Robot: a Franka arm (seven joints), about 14 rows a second.
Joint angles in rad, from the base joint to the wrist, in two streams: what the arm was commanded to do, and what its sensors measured. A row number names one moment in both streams.
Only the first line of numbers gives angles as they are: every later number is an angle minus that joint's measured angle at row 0.
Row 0, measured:
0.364 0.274 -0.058 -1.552 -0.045 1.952 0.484
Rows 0 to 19, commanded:
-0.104 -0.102 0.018 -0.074 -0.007 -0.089 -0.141
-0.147 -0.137 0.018 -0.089 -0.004 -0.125 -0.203
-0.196 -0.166 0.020 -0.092 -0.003 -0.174 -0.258
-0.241 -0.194 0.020 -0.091 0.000 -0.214 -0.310
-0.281 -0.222 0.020 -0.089 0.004 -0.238 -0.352
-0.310 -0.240 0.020 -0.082 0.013 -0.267 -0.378
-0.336 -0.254 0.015 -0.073 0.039 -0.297 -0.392
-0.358 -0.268 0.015 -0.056 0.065 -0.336 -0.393
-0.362 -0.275 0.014 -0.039 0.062 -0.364 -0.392
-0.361 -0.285 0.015 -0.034 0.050 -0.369 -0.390
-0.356 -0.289 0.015 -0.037 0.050 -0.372 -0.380
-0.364 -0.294 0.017 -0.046 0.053 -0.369 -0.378
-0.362 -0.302 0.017 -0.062 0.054 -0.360 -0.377
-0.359 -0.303 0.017 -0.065 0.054 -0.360 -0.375
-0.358 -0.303 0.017 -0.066 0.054 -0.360 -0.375
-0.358 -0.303 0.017 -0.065 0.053 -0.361 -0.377
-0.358 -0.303 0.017 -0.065 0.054 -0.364 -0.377
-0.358 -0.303 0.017 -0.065 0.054 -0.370 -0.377
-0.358 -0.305 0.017 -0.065 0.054 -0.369 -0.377
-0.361 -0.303 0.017 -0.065 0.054 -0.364 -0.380
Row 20, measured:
-0.349 -0.291 0.009 -0.049 0.039 -0.364 -0.379
